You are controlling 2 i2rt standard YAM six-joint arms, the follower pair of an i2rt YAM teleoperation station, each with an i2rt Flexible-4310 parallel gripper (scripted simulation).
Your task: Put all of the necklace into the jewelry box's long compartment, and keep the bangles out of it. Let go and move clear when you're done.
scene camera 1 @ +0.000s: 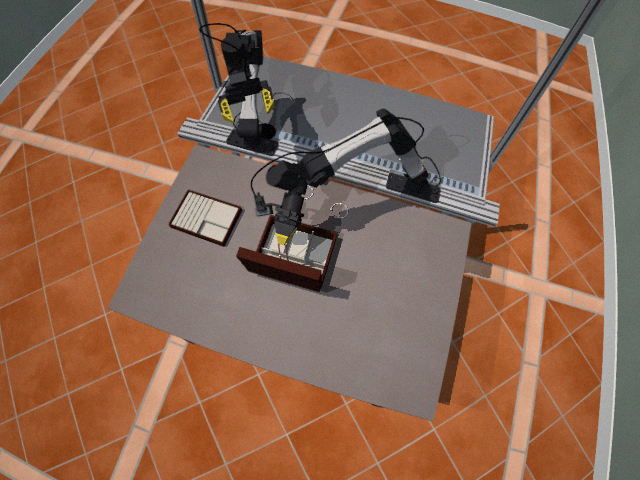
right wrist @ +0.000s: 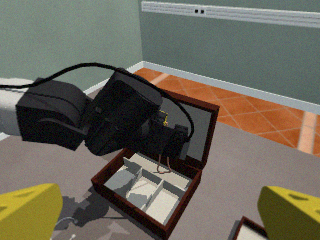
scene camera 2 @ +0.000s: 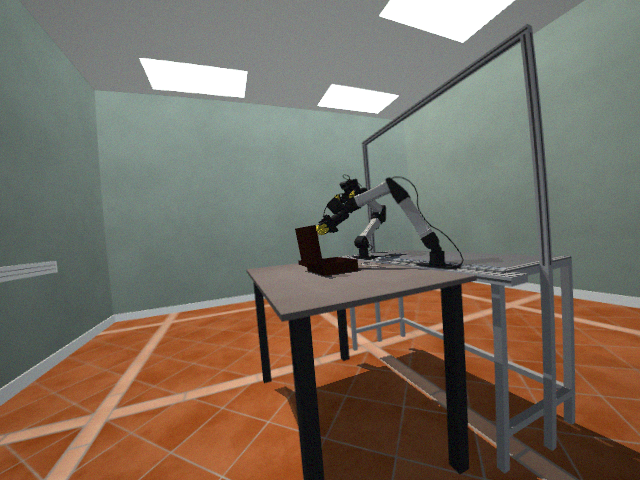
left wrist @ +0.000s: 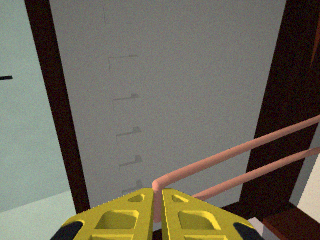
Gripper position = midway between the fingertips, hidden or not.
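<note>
My left gripper (scene camera 1: 281, 244), (left wrist: 157, 197). My right gripper (scene camera 1: 250, 117), (right wrist: 160, 193). Divided tray (scene camera 1: 208, 218); out of frame in the left wrist view.
</note>
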